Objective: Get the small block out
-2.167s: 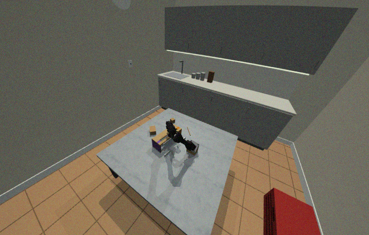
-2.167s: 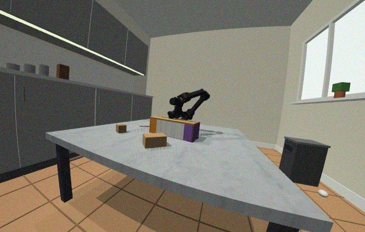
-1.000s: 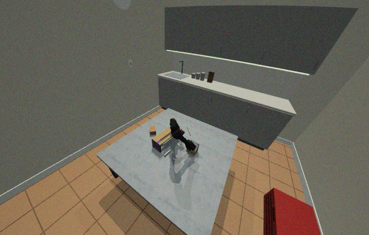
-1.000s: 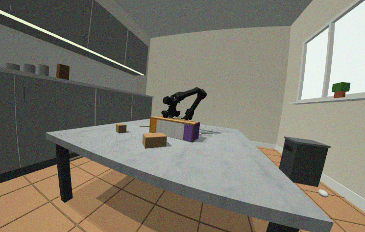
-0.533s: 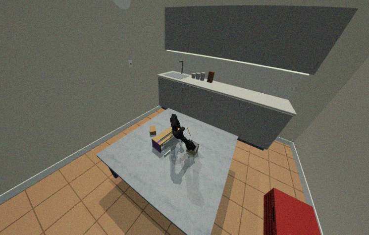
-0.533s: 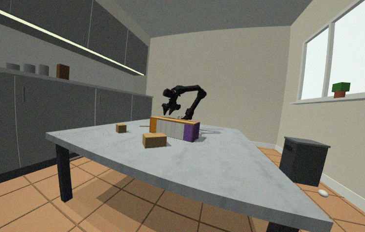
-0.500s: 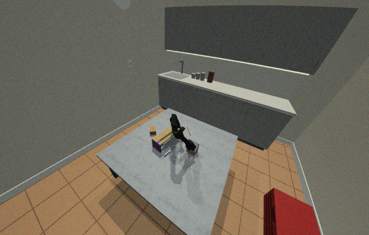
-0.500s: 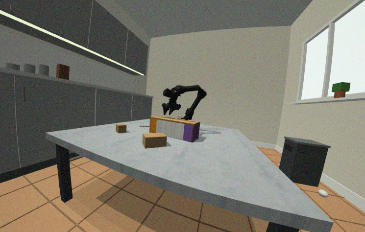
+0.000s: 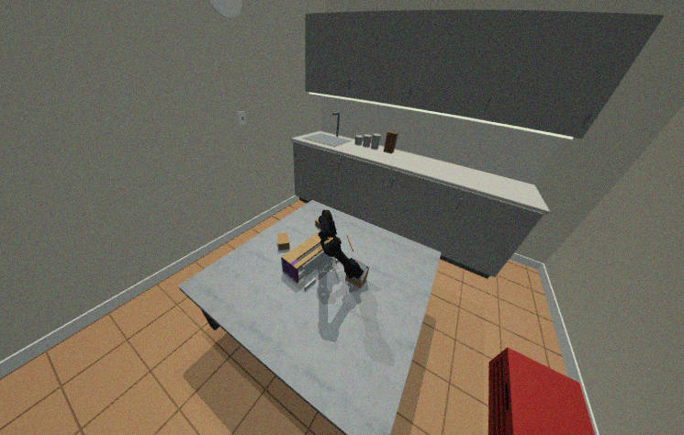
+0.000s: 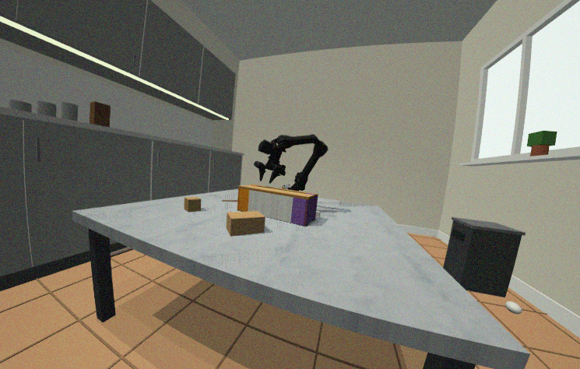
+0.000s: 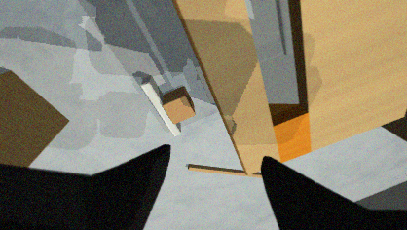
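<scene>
The tan block is 3 cm behind my gripper tip, 2 cm to the right of it and 13 cm below it. Also, from my gripper tip: box: 4 cm ahead, 13 cm to the left, 9 cm below; then thin wooden stick: 21 cm to the right, 15 cm below.
</scene>
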